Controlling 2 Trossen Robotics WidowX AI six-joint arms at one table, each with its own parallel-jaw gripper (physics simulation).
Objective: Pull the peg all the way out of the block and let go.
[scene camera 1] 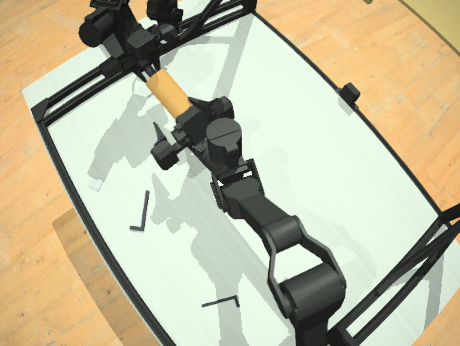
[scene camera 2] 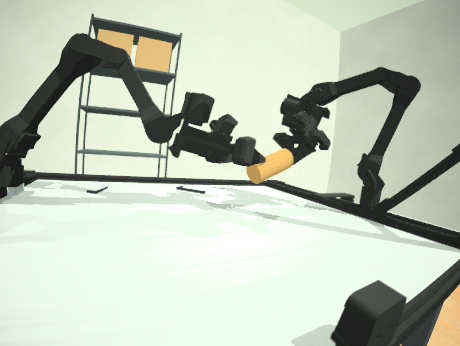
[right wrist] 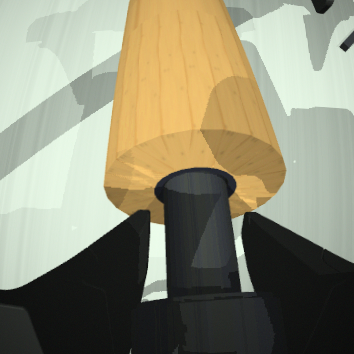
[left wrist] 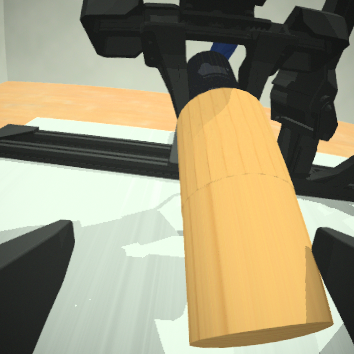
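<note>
The block, a light wooden cylinder, is held in the air, tilted, above the table. The dark peg sticks out of the round hole in its end; its inner part is hidden. My right gripper is shut on the peg, with its fingertips close to the block's end face. My left gripper is open around the block's other end. In the left wrist view its right-hand finger is close beside the wood and its left-hand finger stands well apart.
Two dark L-shaped keys lie on the table. A black frame rail runs along the table's edge. A black boxy device stands at another edge.
</note>
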